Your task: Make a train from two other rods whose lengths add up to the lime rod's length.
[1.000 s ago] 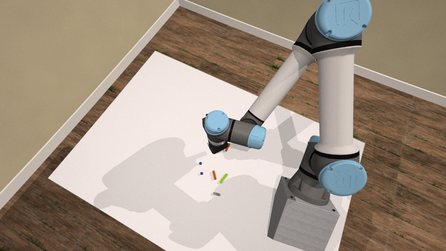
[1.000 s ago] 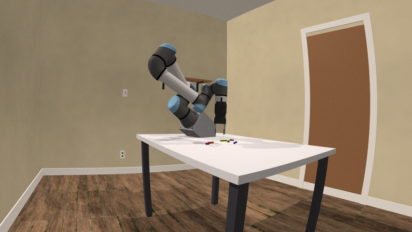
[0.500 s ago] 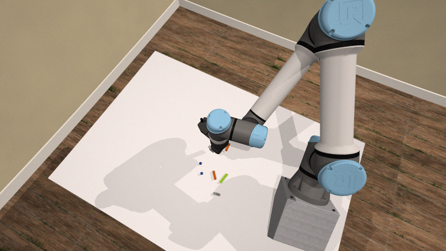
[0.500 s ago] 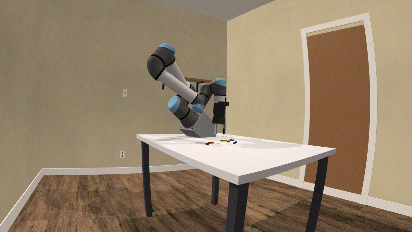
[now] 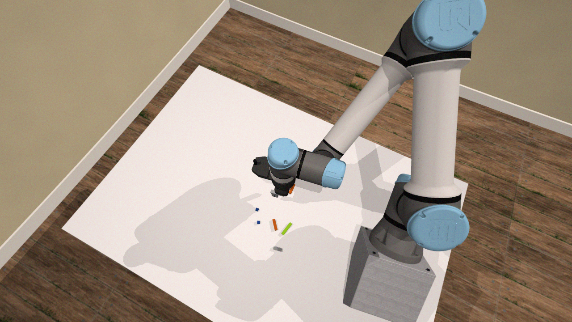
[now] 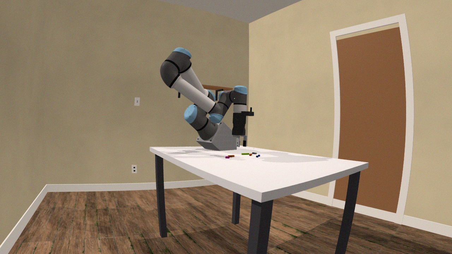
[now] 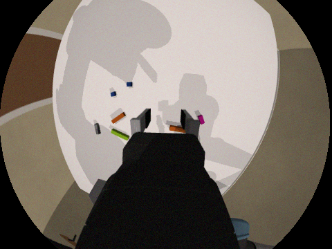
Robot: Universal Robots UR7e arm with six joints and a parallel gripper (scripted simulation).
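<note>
Now: the lime rod 11 cm to the left of my hand, 8 cm behind it and 7 cm below it. From my hand the other things lie so: magenta rod: 9 cm to the right, 7 cm below, 1 cm behind; grey rod: 18 cm to the left, 8 cm behind, 7 cm below.
</note>
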